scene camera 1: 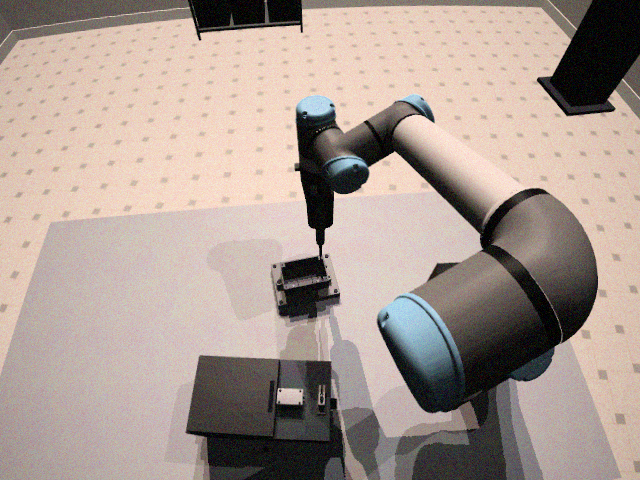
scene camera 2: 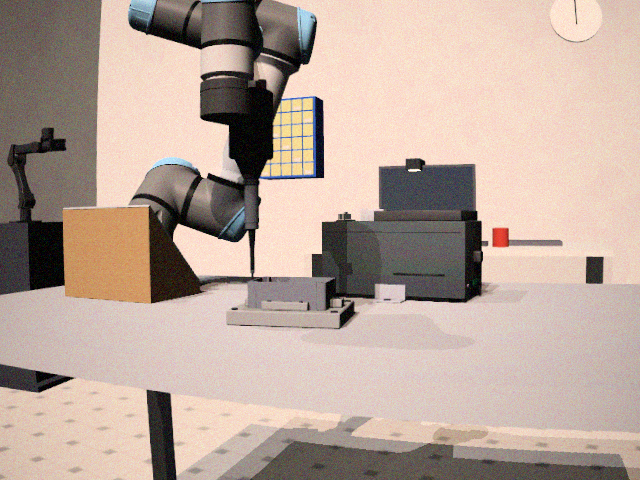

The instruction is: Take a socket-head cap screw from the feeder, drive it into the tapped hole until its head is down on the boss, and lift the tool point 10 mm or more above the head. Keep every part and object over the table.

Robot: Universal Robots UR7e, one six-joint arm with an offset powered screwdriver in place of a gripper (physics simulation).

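My screwdriver (scene camera 1: pixel 320 257) (scene camera 2: pixel 252 276) points straight down, with its thin tip at one corner of the open grey box-shaped part (scene camera 1: pixel 310 283) (scene camera 2: pixel 292 292). That is the far right corner in scene camera 1 and the left end in scene camera 2. The tip looks level with the part's rim or very close to it; contact cannot be made out. Whether a screw is on the tip is too small to tell, and the tapped hole is not clearly visible. The part sits on a light base plate (scene camera 2: pixel 284 318). The dark feeder (scene camera 1: pixel 232 395) (scene camera 2: pixel 413 258) stands apart from it.
A wedge-shaped block with an orange-brown face (scene camera 2: pixel 107 253) stands at the left in scene camera 2. A small white block (scene camera 2: pixel 390 292) lies before the feeder. My arm's large elbow spans the right side in scene camera 1. A red cylinder (scene camera 2: pixel 500 237) stands in the background.
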